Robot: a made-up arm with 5 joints.
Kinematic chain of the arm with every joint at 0, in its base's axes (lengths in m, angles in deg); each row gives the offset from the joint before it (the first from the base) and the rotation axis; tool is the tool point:
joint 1: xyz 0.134 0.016 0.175 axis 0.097 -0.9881 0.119
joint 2: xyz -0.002 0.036 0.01 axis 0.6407 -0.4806 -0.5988
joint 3: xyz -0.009 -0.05 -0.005 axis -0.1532 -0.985 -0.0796
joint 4: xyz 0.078 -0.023 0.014 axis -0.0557 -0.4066 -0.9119
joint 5: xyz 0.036 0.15 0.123 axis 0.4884 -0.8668 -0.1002
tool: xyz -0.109 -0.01 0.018
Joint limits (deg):
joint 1: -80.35..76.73
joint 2: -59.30..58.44
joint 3: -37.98..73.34
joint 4: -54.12..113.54
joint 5: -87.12..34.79
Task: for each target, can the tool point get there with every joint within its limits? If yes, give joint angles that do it. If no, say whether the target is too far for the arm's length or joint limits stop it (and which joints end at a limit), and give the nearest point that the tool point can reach.
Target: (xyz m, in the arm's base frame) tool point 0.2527 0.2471 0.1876
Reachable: yes | joints -43.44 -47.32 -7.67 18.71 -37.83
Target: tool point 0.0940 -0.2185 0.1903
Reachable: no: joint limits stop it (at a limit: joint 1, joint 2, joint 3, joint 4) | nearest point 0.0171 -0.1431 0.1828 | short by 0.108 m
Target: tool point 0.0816 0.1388 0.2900
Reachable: yes | joints 7.79 15.77 38.19 20.49 17.78
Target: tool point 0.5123 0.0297 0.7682
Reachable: no: too far | nearest point 0.3102 0.0424 0.4519 | short by 0.376 m
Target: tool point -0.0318 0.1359 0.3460
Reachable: yes | joints 51.61 -7.27 32.72 94.24 -22.49
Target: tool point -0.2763 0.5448 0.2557
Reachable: no: too far | nearest point -0.0924 0.2689 0.2441 | short by 0.332 m
